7 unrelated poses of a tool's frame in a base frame.
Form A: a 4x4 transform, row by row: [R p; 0 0 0 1], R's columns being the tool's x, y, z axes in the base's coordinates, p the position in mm. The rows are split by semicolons.
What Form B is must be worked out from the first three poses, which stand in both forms.
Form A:
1: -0.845 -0.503 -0.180 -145; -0.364 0.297 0.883 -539; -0.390 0.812 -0.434 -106; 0 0 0 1
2: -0.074 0.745 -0.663 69; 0.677 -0.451 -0.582 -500; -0.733 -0.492 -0.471 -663; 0 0 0 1
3: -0.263 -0.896 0.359 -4; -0.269 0.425 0.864 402; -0.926 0.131 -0.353 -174; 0 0 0 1
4: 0.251 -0.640 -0.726 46; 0.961 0.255 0.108 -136; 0.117 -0.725 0.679 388; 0 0 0 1
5: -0.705 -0.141 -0.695 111; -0.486 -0.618 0.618 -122; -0.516 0.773 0.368 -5; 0 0 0 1
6: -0.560 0.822 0.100 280; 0.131 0.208 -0.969 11; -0.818 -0.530 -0.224 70; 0 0 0 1
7: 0.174 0.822 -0.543 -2; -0.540 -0.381 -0.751 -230; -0.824 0.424 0.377 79; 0 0 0 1
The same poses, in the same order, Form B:
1: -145 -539 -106 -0.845 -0.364 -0.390 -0.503 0.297 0.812
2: 69 -500 -663 -0.074 0.677 -0.733 0.745 -0.451 -0.492
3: -4 402 -174 -0.263 -0.269 -0.926 -0.896 0.425 0.131
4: 46 -136 388 0.251 0.961 0.117 -0.640 0.255 -0.725
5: 111 -122 -5 -0.705 -0.486 -0.516 -0.141 -0.618 0.773
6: 280 11 70 -0.560 0.131 -0.818 0.822 0.208 -0.530
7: -2 -230 79 0.174 -0.540 -0.824 0.822 -0.381 0.424
